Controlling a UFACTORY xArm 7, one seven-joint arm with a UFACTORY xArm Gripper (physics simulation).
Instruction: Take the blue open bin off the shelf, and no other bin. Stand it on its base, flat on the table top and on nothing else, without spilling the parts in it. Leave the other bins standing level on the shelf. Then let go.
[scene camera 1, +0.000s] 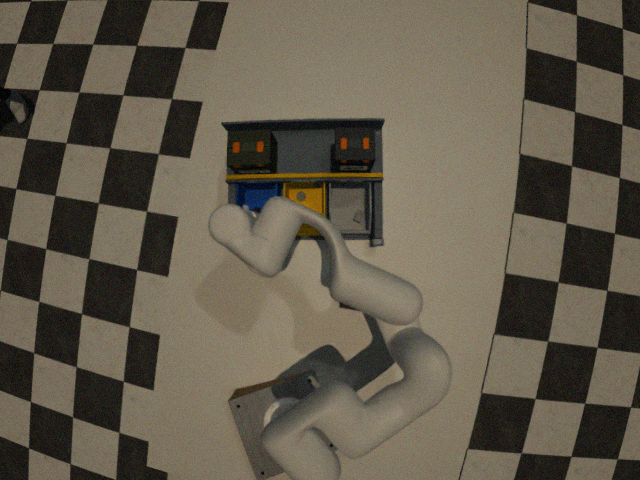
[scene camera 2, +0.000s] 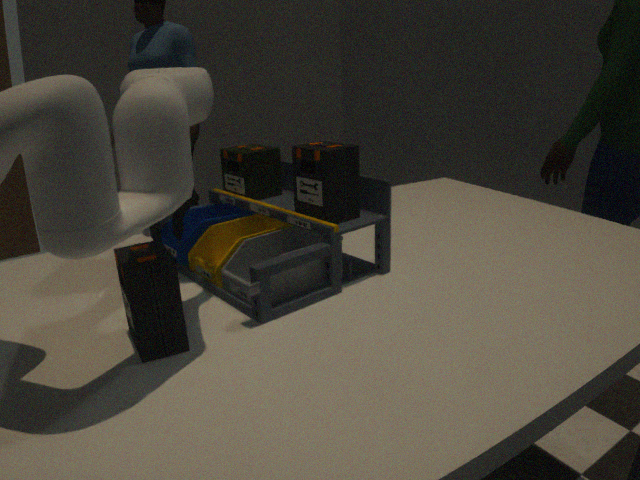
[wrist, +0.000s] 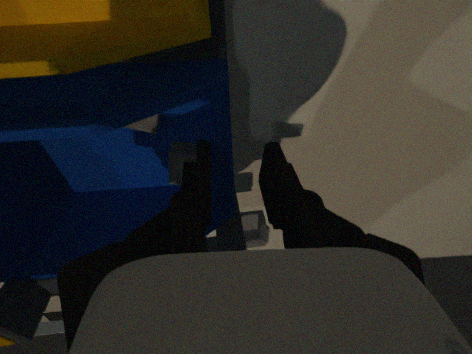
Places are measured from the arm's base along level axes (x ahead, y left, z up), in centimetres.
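Where they show: gripper, fingertip midpoint: (scene camera 2: 167, 239) (wrist: 235, 160).
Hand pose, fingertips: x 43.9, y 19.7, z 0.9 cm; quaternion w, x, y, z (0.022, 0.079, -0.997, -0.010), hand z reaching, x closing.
After its pixels a point has its place.
The blue open bin (scene camera 1: 258, 193) {x 55.2, y 24.2, z -3.3 cm} (scene camera 2: 193, 222) {x 50.3, y 26.6, z 1.3 cm} (wrist: 112, 155) {x 52.0, y 23.4, z -3.1 cm} sits in the shelf's lower row at the left end in scene camera 1, partly hidden by the arm. A small grey part (wrist: 181, 165) {x 47.0, y 22.2, z -1.3 cm} shows in it. My gripper (wrist: 235, 160) {x 43.9, y 19.7, z 0.9 cm} (scene camera 2: 168, 231) {x 43.9, y 19.7, z 0.9 cm} is partly open with nothing held. In the wrist view one finger is over the bin and the other is beyond its front edge, over the table. Contact cannot be told. The yellow bin (scene camera 1: 311, 204) {x 56.2, y 9.8, z -3.7 cm} (scene camera 2: 214, 248) {x 51.7, y 14.8, z -0.7 cm} (wrist: 110, 30) {x 50.8, y 14.5, z -0.7 cm} and grey bin (scene camera 1: 348, 206) {x 58.3, y 0.3, z -3.6 cm} (scene camera 2: 273, 253) {x 59.8, y 5.4, z -0.1 cm} stand level beside it on the shelf (scene camera 1: 377, 211) {x 58.1, y -6.7, z 4.0 cm} (scene camera 2: 336, 263) {x 66.2, y -5.7, z 0.7 cm}.
Two dark boxes (scene camera 1: 252, 149) {x 62.3, y 23.7, z 15.3 cm} (scene camera 1: 354, 149) {x 67.4, y 2.2, z 17.7 cm} (scene camera 2: 250, 173) {x 60.8, y 19.2, z 11.2 cm} (scene camera 2: 326, 180) {x 66.4, y -2.4, z 13.1 cm} stand on the upper deck, behind the yellow rail (scene camera 1: 305, 176) (scene camera 2: 273, 209). Another dark box (scene camera 2: 155, 304) {x 38.0, y -12.9, z 3.2 cm} stands on the table top (scene camera 2: 413, 335) {x 69.3, y -22.3, z -4.5 cm} in front of the shelf. The arm passes over the shelf's front.
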